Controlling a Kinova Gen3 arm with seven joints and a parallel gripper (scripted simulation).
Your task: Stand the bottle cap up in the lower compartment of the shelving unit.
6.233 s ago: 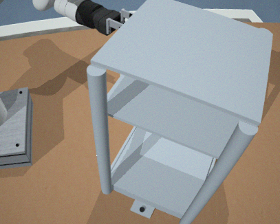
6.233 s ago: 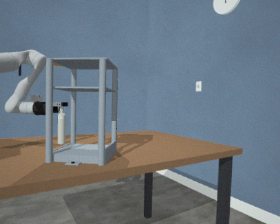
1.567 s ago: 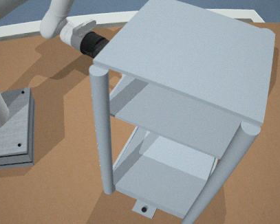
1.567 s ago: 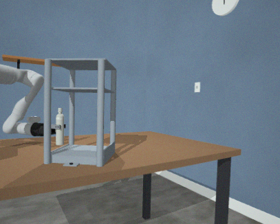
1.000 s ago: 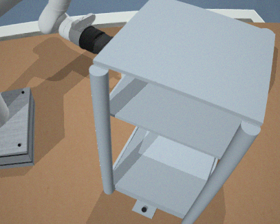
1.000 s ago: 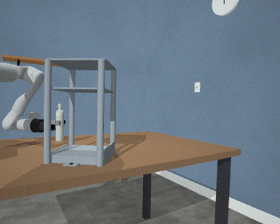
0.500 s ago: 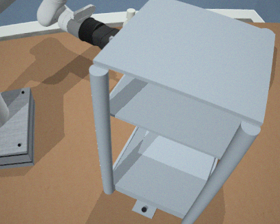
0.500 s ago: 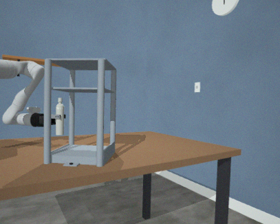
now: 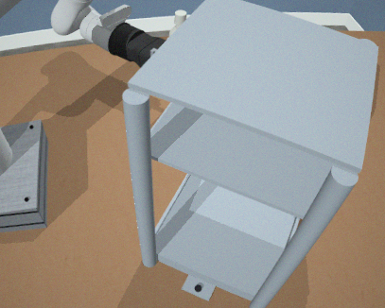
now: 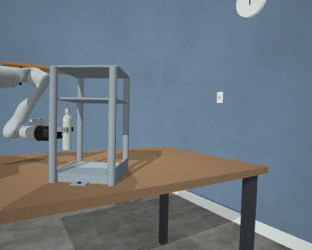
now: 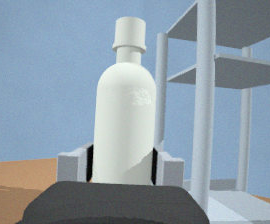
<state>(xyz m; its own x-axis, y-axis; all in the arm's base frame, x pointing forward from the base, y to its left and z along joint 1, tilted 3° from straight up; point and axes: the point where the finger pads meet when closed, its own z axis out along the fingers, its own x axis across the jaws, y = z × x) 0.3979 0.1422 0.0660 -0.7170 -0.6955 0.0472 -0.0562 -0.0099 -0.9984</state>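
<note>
The shelving unit is 4 cm ahead of my hand, 32 cm to the right of it and 4 cm above it.
</note>
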